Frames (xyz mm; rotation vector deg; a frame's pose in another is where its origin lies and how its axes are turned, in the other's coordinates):
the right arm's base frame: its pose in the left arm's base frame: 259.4 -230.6 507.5 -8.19 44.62 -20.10
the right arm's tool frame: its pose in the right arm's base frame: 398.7 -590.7 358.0 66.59 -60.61 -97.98
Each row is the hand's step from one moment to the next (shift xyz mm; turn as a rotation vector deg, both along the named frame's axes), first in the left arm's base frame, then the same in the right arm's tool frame.
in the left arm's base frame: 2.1 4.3 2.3 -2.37 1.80 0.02
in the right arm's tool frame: -4.1 1.3 3.1 0.08 -2.25 1.94
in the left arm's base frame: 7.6 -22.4 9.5 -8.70 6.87 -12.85
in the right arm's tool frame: 14.4 19.5 -7.9 -2.55 -16.62 -2.31
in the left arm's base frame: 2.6 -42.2 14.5 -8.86 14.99 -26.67
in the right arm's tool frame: 33.6 26.6 -12.6 -11.48 -28.56 -8.20
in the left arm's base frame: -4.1 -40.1 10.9 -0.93 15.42 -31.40
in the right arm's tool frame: 35.4 19.0 -11.4 -17.63 -26.39 -14.75
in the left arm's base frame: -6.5 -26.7 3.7 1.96 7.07 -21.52
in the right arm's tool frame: 25.1 7.8 -8.7 -11.00 -15.04 -13.03
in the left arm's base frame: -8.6 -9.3 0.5 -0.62 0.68 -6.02
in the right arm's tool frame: 12.5 -2.0 -1.0 -1.37 -4.52 -3.85
